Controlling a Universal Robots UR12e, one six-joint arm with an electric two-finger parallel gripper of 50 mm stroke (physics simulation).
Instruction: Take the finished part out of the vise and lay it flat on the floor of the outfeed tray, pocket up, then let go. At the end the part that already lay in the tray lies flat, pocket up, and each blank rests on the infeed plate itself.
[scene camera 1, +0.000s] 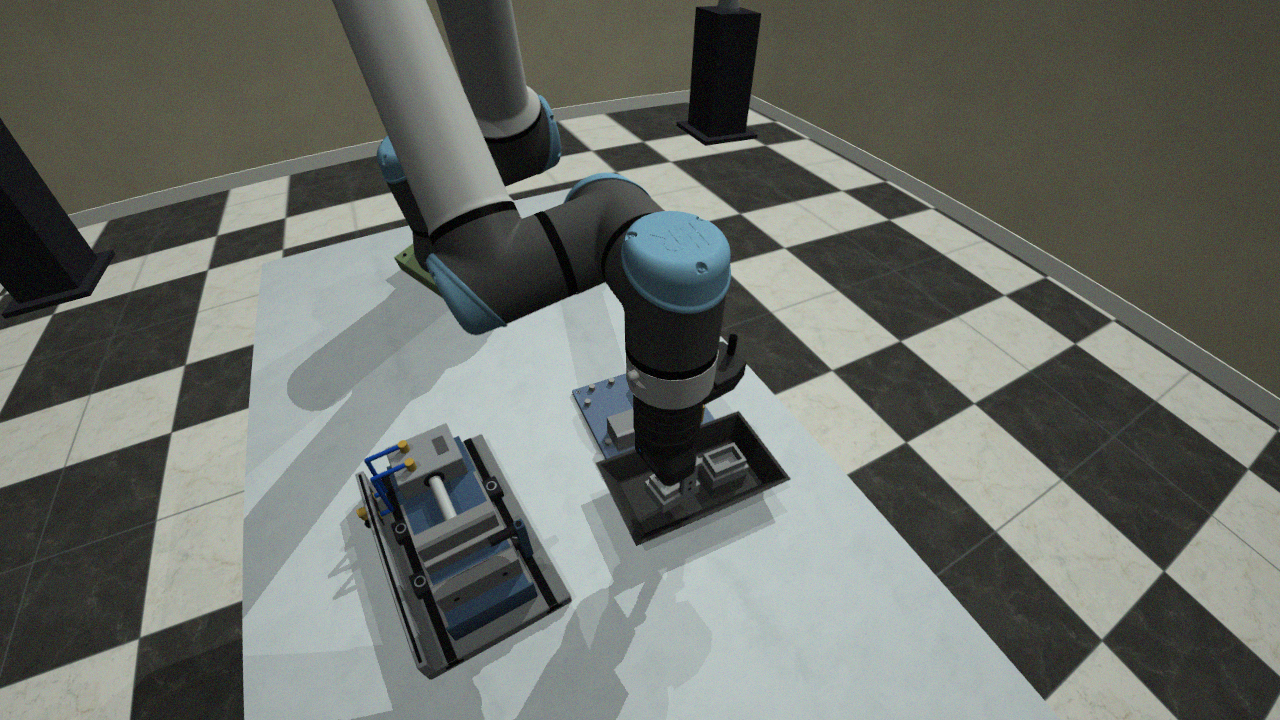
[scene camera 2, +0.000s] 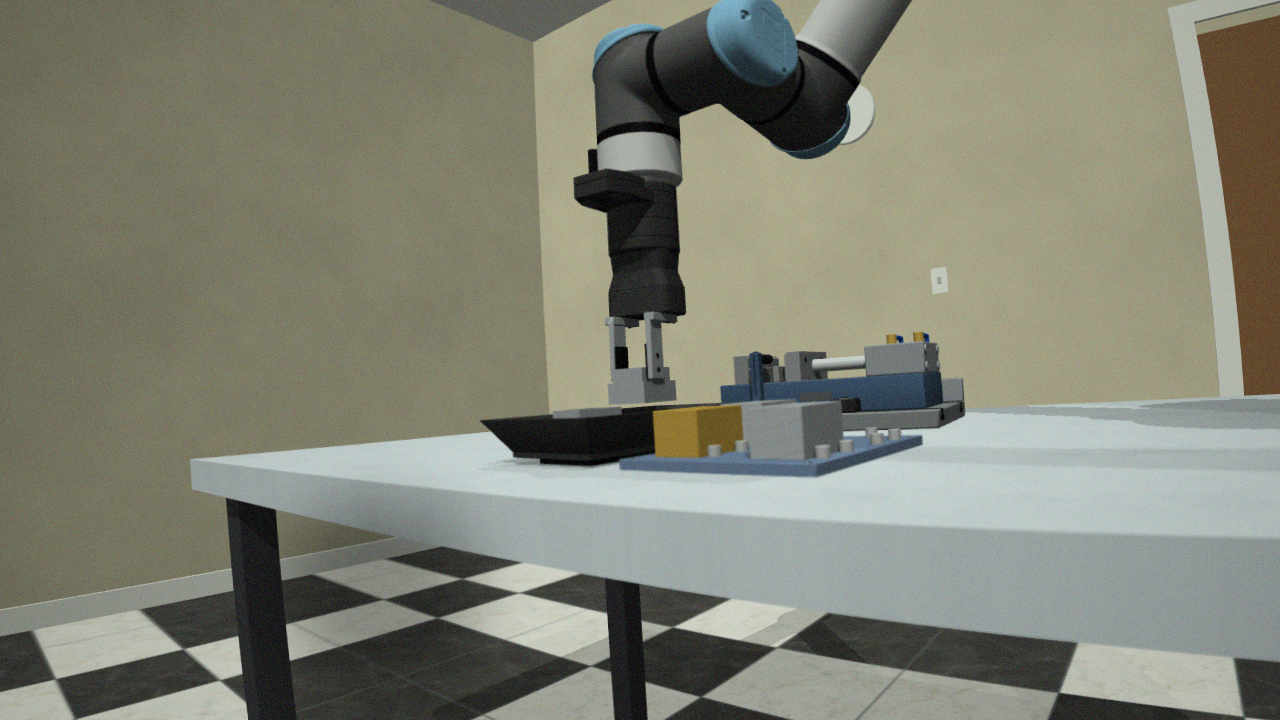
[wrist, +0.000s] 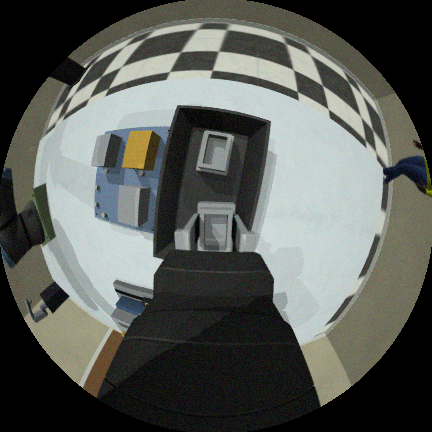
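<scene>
My gripper points down and is shut on the finished part, a light grey block held level, pocket up. It hangs over the near part of the outfeed tray, its underside slightly above rim height in the second scene view. The other finished part lies flat, pocket up, towards the tray's other end, apart from the held one. The vise shows no part between its jaws.
The blue infeed plate stands close beside the tray. It bears a yellow blank and two grey blanks, one nearer the vise and one at the far corner. Small pins stand on the plate.
</scene>
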